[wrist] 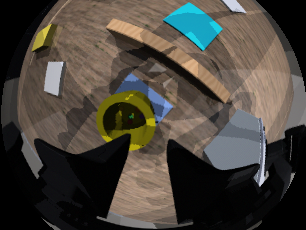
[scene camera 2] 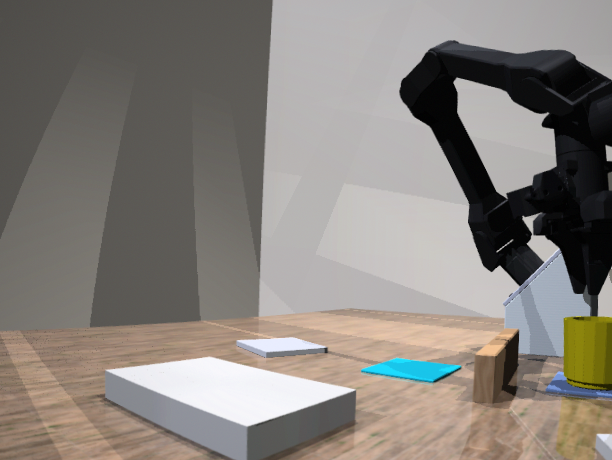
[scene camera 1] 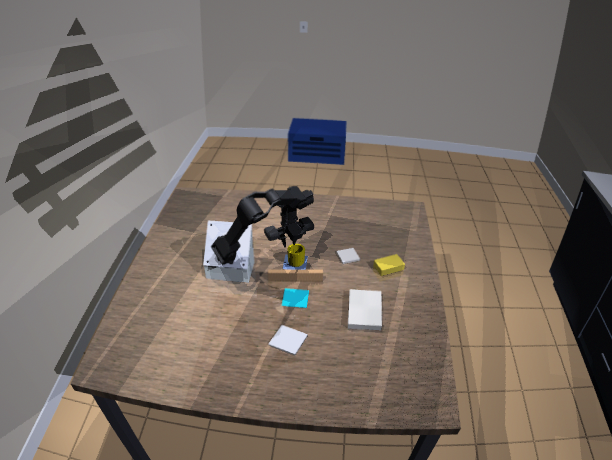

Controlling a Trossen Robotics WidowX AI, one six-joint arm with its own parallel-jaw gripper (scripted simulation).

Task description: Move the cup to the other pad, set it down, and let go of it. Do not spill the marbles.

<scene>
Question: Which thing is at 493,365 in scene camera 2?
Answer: A wooden block.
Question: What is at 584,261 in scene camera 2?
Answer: My gripper.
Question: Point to a white slab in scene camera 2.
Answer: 212,402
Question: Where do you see a white slab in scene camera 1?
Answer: At 365,307
</scene>
